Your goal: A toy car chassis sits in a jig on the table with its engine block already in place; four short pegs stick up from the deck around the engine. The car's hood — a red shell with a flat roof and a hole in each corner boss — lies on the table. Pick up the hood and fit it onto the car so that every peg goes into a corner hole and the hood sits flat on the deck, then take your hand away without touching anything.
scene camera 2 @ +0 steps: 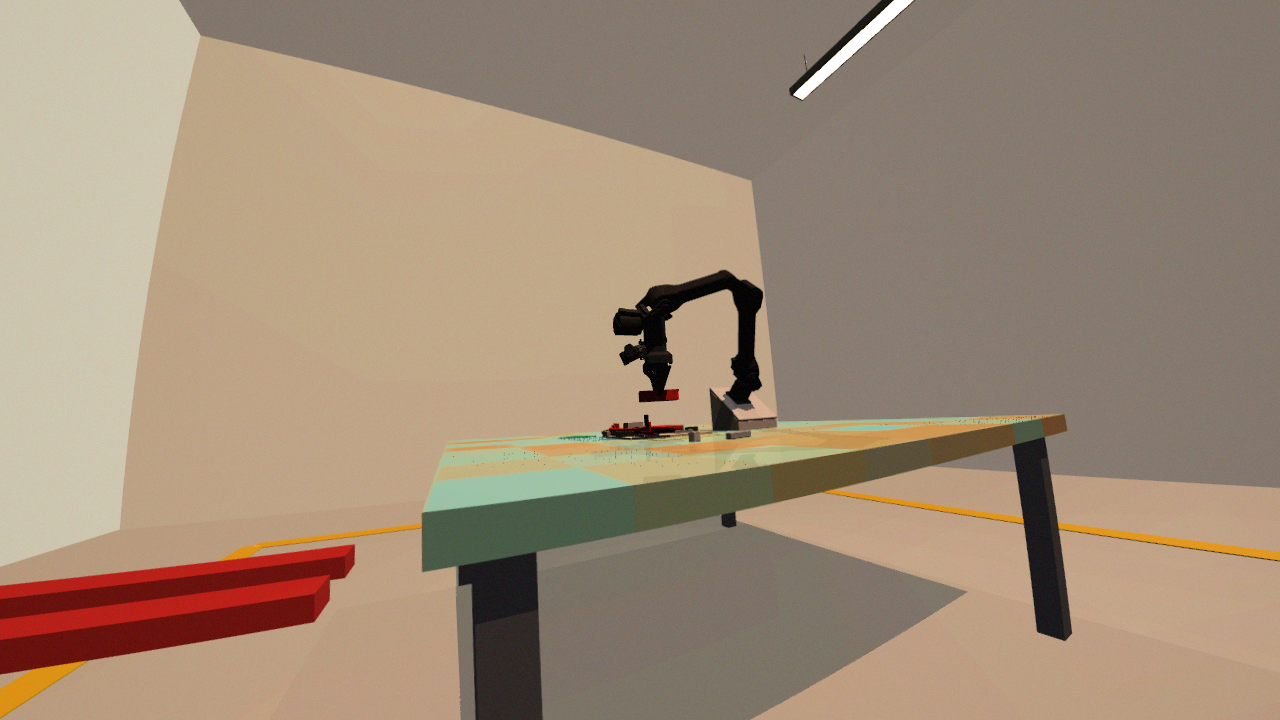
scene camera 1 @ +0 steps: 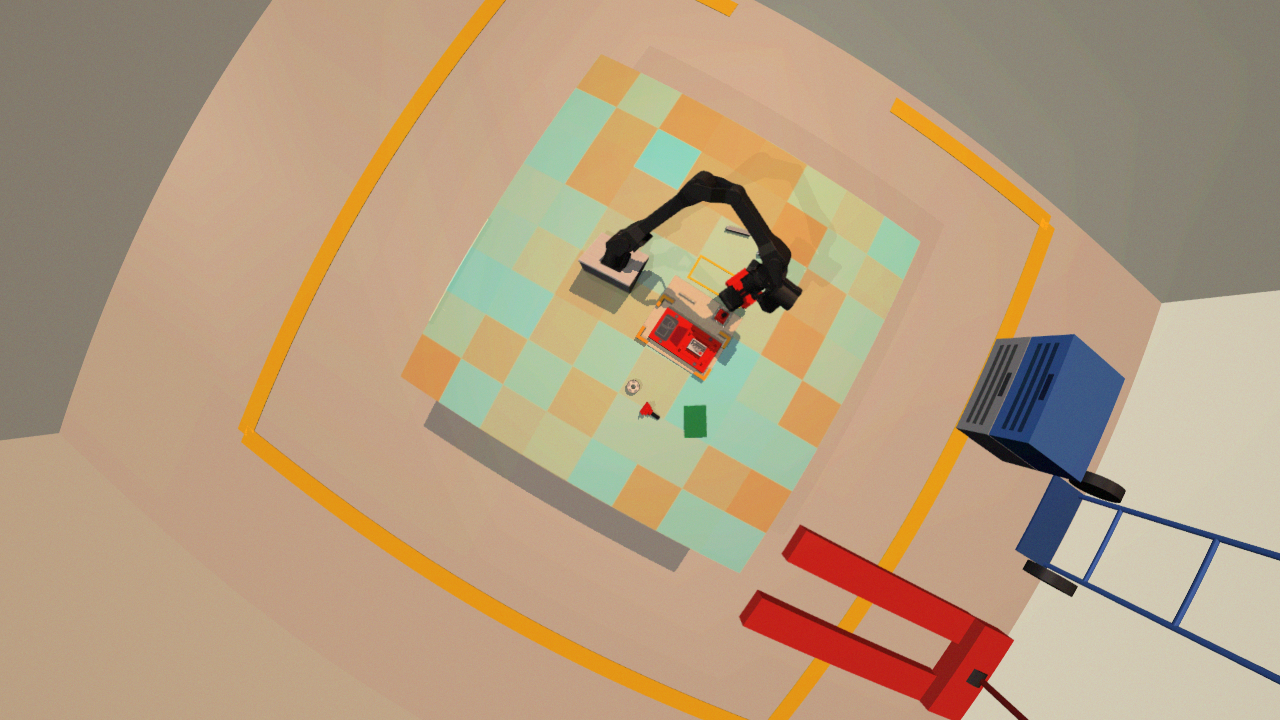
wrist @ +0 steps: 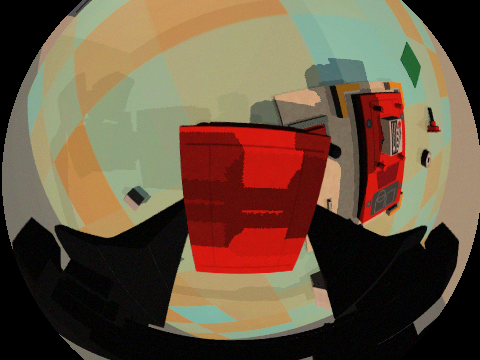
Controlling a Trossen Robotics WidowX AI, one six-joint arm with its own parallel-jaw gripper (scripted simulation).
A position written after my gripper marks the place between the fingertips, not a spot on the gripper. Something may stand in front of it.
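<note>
There is a red hood [wrist: 250, 191], and it is held by my gripper [scene camera 2: 658, 397]. I see that gripper in scene camera 1 [scene camera 1: 744, 288] too, and also in the wrist view [wrist: 249, 207].
</note>
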